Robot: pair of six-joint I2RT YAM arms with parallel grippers.
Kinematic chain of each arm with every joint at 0, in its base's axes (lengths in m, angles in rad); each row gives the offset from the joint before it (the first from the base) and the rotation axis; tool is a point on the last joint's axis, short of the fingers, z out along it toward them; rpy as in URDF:
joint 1: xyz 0 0 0.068 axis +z
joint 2: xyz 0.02 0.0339 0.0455 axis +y
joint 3: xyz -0.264 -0.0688 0 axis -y
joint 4: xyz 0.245 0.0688 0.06 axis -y
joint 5: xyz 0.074 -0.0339 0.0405 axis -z
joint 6: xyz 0.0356 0 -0.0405 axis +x
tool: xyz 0 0 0 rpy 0 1.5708 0
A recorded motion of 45 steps. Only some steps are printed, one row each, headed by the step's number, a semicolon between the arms.
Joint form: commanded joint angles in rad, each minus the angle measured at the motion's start. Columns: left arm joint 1, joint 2, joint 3, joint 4, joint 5, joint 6; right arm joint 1, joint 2, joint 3, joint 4, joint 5, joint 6.
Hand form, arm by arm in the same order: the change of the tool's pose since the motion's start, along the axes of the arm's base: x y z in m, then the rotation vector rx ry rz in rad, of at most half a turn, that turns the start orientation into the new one. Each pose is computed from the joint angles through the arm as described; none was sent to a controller.
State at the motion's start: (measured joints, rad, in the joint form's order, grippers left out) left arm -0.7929 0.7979 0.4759 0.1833 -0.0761 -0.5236; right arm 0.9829 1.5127 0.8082 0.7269 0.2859 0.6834
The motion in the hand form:
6: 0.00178 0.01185 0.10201 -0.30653 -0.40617 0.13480; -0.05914 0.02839 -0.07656 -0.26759 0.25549 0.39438
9: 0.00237 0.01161 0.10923 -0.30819 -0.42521 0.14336; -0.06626 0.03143 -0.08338 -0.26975 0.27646 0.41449
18: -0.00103 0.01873 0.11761 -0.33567 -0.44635 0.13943; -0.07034 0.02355 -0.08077 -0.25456 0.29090 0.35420
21: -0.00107 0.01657 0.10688 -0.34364 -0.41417 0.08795; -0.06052 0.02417 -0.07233 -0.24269 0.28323 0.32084
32: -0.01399 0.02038 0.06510 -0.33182 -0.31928 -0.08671; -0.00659 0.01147 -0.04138 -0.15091 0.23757 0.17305
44: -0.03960 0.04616 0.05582 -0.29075 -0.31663 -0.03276; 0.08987 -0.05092 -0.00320 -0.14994 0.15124 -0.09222
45: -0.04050 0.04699 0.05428 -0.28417 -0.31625 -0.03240; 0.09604 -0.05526 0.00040 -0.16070 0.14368 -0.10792
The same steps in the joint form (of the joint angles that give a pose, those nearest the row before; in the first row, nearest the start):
6: 0.0335 0.0029 0.1867 0.3306 -0.0926 0.0771; 0.1705 0.0887 -0.0856 -0.1931 -0.2368 0.0574
9: 0.0336 0.0120 0.2112 0.3321 -0.0987 0.0909; 0.1936 0.1056 -0.0948 -0.1808 -0.2383 0.0774
18: 0.0535 -0.0124 0.2252 0.3260 -0.0758 0.0788; 0.2029 0.0657 -0.1225 -0.1946 -0.1740 0.1112
21: 0.0535 -0.0171 0.1900 0.3336 -0.0299 0.0435; 0.1770 0.0611 -0.0919 -0.2176 -0.1647 0.1081
32: 0.0535 -0.1120 0.0351 0.3138 0.1359 -0.0301; 0.0174 0.0550 0.0017 -0.2237 -0.1678 0.0990
44: 0.0535 -0.3283 -0.0141 0.1161 0.0853 0.0035; -0.3091 0.0656 0.1503 -0.2971 -0.2154 -0.0081
45: 0.0535 -0.3376 -0.0187 0.1067 0.0853 0.0081; -0.3292 0.0688 0.1688 -0.3126 -0.2184 -0.0236

